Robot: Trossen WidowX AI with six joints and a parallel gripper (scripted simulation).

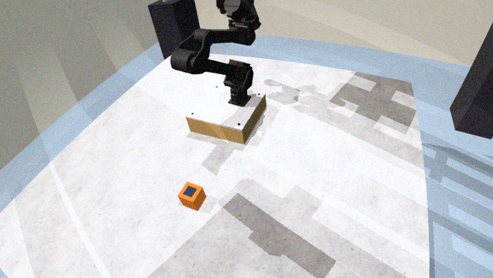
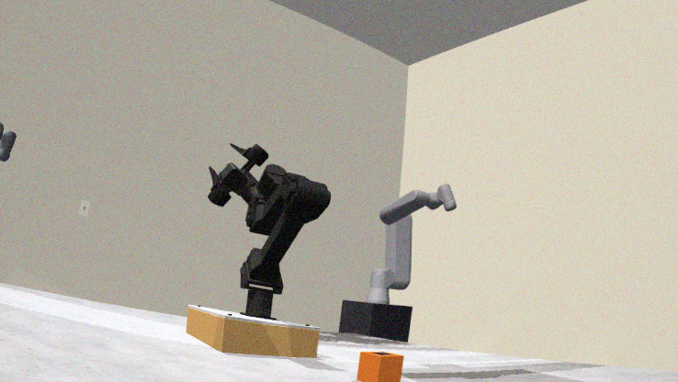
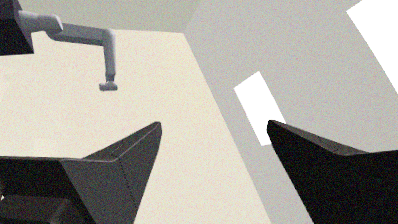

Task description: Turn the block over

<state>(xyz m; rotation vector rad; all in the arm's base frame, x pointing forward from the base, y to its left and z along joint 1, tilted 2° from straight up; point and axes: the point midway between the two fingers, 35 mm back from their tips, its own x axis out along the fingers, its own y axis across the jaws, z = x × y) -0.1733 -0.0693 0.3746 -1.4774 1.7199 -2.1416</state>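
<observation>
My gripper tip is 590 mm short of the orange block, 120 mm to the right of it and 420 mm above it.
</observation>
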